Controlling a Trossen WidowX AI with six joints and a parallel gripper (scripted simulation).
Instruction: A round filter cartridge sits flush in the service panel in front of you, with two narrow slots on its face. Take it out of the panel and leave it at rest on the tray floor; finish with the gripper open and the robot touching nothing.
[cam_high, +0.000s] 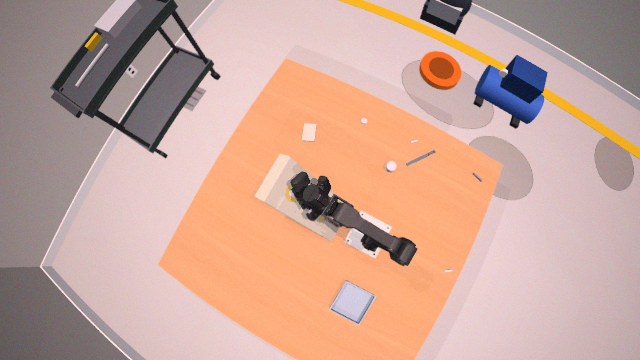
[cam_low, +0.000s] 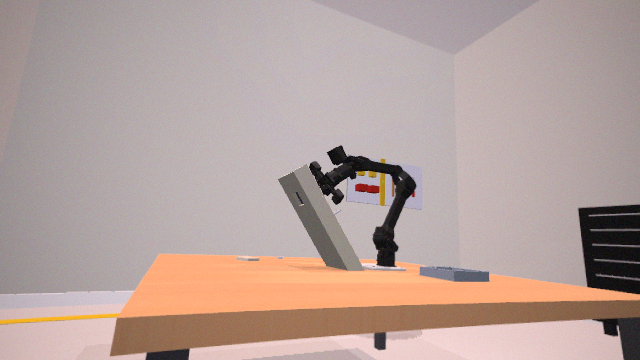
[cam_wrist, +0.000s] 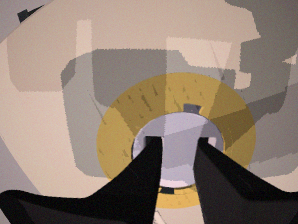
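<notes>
Right now my gripper tip is 10 mm short of the round filter cartridge and 10 mm above it. Round my gripper tip: white card: 140 mm ahead, 310 mm to the right, 270 mm below; then white knob: 280 mm behind, 340 mm to the right, 260 mm below; then grey tray: 420 mm behind, 280 mm to the left, 270 mm below.
</notes>
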